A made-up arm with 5 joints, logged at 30 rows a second.
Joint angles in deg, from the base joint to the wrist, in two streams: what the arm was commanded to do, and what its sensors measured. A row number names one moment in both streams.
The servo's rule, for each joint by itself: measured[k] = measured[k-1] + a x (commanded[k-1-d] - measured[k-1]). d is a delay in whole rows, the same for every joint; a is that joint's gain. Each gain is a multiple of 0.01, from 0.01 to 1. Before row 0 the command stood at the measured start. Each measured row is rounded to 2 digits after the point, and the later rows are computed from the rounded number. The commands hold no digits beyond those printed.
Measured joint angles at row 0:
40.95, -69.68, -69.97, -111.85, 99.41
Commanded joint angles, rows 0 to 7:
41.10, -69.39, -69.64, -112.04, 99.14
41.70, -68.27, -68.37, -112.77, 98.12
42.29, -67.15, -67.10, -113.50, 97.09
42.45, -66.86, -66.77, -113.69, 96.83
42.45, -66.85, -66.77, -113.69, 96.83
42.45, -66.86, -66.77, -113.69, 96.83
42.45, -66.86, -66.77, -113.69, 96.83
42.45, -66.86, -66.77, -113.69, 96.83
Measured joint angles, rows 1 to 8:
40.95, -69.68, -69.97, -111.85, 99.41
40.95, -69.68, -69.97, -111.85, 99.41
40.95, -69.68, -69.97, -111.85, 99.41
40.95, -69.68, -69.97, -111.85, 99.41
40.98, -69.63, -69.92, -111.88, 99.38
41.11, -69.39, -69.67, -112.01, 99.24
41.32, -68.99, -69.26, -112.23, 99.00
41.52, -68.61, -68.86, -112.45, 98.76
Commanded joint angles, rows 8 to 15:
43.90, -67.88, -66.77, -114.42, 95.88
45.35, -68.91, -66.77, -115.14, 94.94
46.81, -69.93, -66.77, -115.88, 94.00
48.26, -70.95, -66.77, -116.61, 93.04
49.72, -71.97, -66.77, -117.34, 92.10
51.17, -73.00, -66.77, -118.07, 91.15
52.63, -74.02, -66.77, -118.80, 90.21
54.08, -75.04, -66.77, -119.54, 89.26
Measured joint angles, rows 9 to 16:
41.69, -68.29, -68.53, -112.64, 98.55
41.83, -68.03, -68.25, -112.80, 98.36
41.94, -67.82, -68.01, -112.93, 98.19
42.03, -67.65, -67.81, -113.04, 98.04
42.37, -67.69, -67.64, -113.25, 97.80
42.91, -67.91, -67.50, -113.53, 97.49
43.61, -68.27, -67.38, -113.88, 97.11
44.45, -68.75, -67.28, -114.29, 96.66

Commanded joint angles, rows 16 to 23:
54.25, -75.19, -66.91, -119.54, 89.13
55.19, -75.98, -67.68, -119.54, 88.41
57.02, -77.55, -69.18, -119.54, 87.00
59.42, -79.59, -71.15, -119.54, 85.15
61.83, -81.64, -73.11, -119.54, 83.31
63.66, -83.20, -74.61, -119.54, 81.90
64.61, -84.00, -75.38, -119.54, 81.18
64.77, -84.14, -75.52, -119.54, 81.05
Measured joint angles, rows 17 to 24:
45.40, -69.33, -67.20, -114.75, 96.16
46.44, -69.99, -67.13, -115.25, 95.61
47.55, -70.72, -67.07, -115.78, 95.02
48.73, -71.50, -67.02, -116.34, 94.39
49.72, -72.16, -67.00, -116.82, 93.81
50.70, -72.85, -67.11, -117.23, 93.22
51.84, -73.70, -67.44, -117.58, 92.54
53.20, -74.76, -68.03, -117.87, 91.73

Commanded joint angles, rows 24 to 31:
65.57, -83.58, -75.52, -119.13, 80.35
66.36, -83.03, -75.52, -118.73, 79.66
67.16, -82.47, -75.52, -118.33, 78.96
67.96, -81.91, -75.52, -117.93, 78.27
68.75, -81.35, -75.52, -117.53, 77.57
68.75, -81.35, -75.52, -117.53, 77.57
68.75, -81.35, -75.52, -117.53, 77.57
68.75, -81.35, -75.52, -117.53, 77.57
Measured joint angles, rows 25 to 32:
54.75, -76.00, -68.84, -118.12, 90.80
56.35, -77.30, -69.76, -118.33, 89.82
57.84, -78.51, -70.66, -118.51, 88.87
59.09, -79.52, -71.44, -118.66, 88.01
60.26, -80.25, -72.09, -118.73, 87.17
61.36, -80.75, -72.64, -118.73, 86.34
62.40, -81.06, -73.10, -118.67, 85.53
63.40, -81.21, -73.49, -118.56, 84.73

